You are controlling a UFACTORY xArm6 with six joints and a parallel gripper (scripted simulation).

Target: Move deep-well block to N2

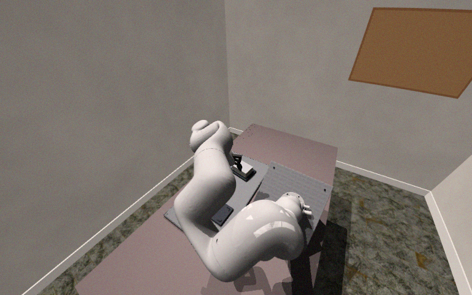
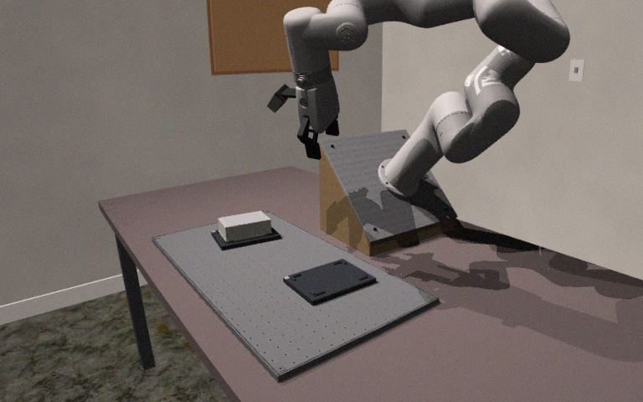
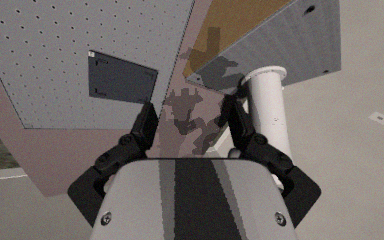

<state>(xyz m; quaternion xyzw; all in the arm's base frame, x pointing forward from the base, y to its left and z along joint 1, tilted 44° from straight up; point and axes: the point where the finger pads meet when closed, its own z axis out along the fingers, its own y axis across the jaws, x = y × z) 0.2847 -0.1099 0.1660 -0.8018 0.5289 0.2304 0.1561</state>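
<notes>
My gripper is now 60 mm short of the white deep-well block, 260 mm to the left of it and 250 mm above it.
</notes>
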